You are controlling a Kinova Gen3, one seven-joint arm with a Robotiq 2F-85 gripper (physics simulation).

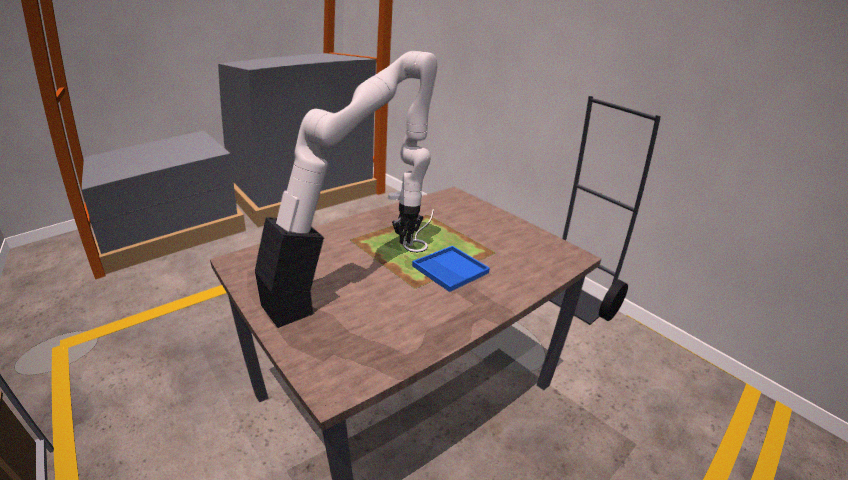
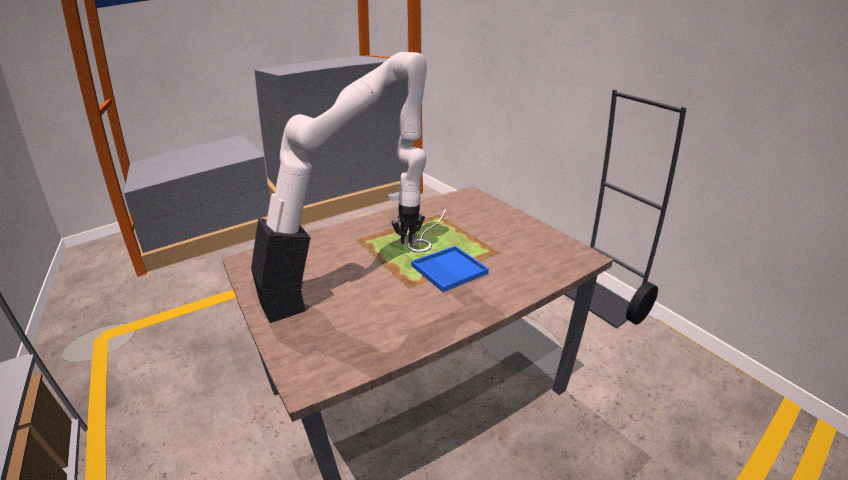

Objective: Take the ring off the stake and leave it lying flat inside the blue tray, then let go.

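Pixels of known places: gripper, between the fingertips: [image 1: 405, 243] [image 2: 407, 243]; arm's base, origin of its link: [image 1: 294, 226] [image 2: 283, 227].
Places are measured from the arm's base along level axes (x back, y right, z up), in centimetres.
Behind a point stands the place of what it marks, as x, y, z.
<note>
A thin white ring [image 1: 417, 250] @[-49.2, 7.1, -25.8] [image 2: 421, 251] @[-49.6, 7.6, -26.2] lies low on the patterned mat, round the foot of the stake. The stake [image 1: 430, 218] @[-74.9, -5.7, -26.1] [image 2: 439, 221] @[-72.7, -4.3, -26.3] is a thin, bent white wire that rises behind the ring and leans to the right. My gripper [image 1: 407, 243] @[-46.5, 3.5, -23.1] [image 2: 409, 242] @[-46.5, 3.5, -23.1] points straight down at the ring's left edge. Its fingers look parted by a narrow gap, one near the inside of the ring; the contact is too small to see clearly. The shallow blue tray [image 1: 450, 289] @[-36.4, 30.3, -25.7] [image 2: 445, 288] @[-37.2, 30.4, -25.5] sits in front and to the right of the ring.
The green and brown mat [image 1: 371, 240] @[-44.4, -11.5, -26.6] [image 2: 378, 241] @[-44.3, -10.5, -26.7] lies on the wooden table [image 1: 357, 356] @[5.1, 28.7, -26.7] [image 2: 333, 356] @[6.9, 29.0, -26.7], partly under the tray. My arm's black base stands at the table's left. A hand truck [image 1: 646, 163] [image 2: 673, 155] stands beyond the right edge. Large grey boxes stand behind the table.
</note>
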